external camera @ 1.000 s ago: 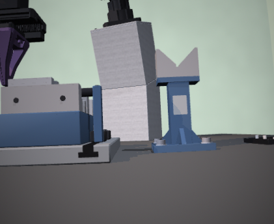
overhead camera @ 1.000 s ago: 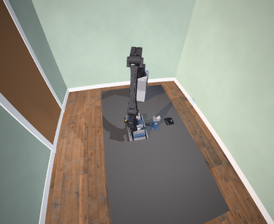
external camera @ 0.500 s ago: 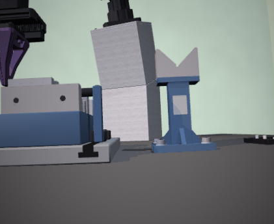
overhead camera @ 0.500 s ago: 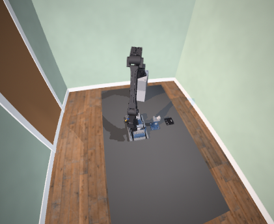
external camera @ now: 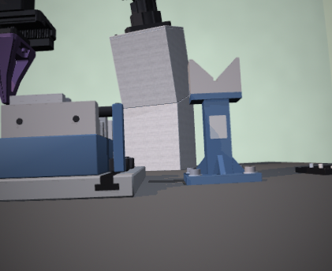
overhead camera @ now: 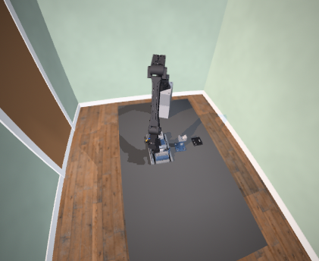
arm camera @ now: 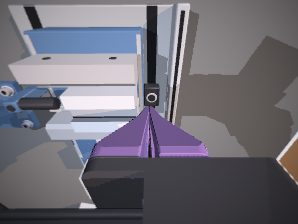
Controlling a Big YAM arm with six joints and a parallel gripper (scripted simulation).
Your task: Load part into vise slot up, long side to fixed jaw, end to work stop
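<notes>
The part is 1 cm ahead of my hand, 4 cm to the left of it and 1 cm below it. The rest, counted from my hand: dark work stop rod 2 cm ahead, 11 cm to the left, 2 cm below; moving jaw 2 cm behind, 7 cm to the left, 3 cm below; fixed jaw 4 cm ahead, 6 cm to the left, 3 cm below.
</notes>
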